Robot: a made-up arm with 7 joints.
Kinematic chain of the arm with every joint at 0, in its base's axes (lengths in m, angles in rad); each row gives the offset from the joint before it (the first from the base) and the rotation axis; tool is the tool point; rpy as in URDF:
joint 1: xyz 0 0 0.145 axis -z
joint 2: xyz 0 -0.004 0.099 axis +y
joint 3: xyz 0 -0.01 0.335 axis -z
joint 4: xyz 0 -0.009 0.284 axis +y
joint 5: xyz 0 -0.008 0.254 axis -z
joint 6: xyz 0 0 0.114 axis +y
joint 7: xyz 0 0 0.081 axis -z
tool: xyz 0 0 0 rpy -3.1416 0 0
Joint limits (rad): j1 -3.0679..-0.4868 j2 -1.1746..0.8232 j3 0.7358..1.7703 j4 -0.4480..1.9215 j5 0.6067..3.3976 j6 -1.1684..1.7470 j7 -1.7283..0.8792
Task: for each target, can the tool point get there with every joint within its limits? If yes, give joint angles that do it. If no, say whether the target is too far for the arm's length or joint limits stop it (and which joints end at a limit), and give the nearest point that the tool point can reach.
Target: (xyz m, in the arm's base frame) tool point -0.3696 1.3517 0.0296
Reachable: no: too far | nearest point -0.2089 0.7639 0.4705 | short by 0.752 m
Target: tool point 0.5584 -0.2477 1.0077
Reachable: yes | joints -2.2207 -0.6737 1.3007 0.8932 3.1131 0.9017 0.0515
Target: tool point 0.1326 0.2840 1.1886
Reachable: yes | joints -1.5567 0.3172 0.9056 0.3020 2.0448 1.5019 -0.1725
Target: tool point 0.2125 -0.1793 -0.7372
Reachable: no: joint limits stop it (at a limit: joint 2, joint 3, joint 4) | nearest point 0.4408 -0.3719 0.2778 | short by 1.058 m
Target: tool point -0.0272 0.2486 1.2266
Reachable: yes | joints -2.6445 0.1039 1.6012 0.4917 1.4373 -0.8937 0.0027
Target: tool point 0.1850 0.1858 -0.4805
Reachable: no: joint limits stop it (at a limit: joint 1, joint 2, joint 3, joint 4) | nearest point 0.4825 0.3012 0.2808 | short by 0.825 m
